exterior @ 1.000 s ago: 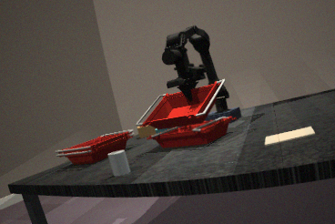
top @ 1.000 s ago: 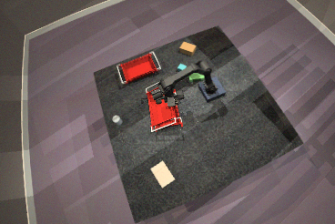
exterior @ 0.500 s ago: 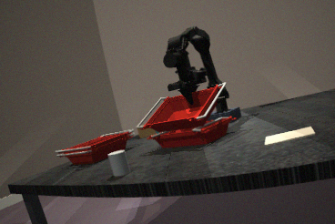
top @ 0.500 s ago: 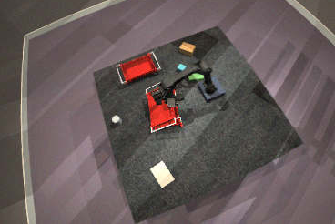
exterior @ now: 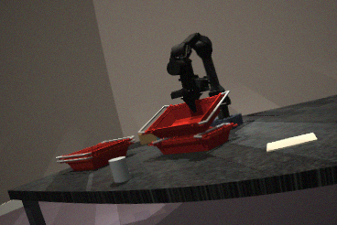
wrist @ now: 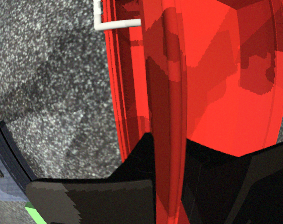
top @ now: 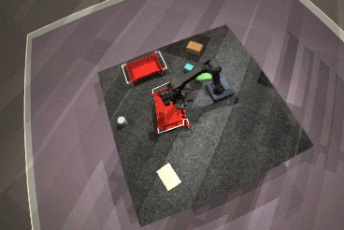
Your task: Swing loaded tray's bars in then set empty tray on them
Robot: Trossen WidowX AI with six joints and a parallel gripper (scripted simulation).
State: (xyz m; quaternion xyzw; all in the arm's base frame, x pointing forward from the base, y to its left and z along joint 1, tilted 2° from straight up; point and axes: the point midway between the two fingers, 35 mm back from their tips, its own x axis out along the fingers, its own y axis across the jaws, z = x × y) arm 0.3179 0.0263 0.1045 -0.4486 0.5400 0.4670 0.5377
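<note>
Now: gripper tip 8 cm short of the red tray and 1 cm to the left of it. Round my gripper tip: green block: 28 cm behind, 22 cm to the right, 11 cm below; cyan block: 20 cm behind, 33 cm to the right, 11 cm below; flat beige plate: 23 cm ahead, 42 cm to the left, 13 cm below.
</note>
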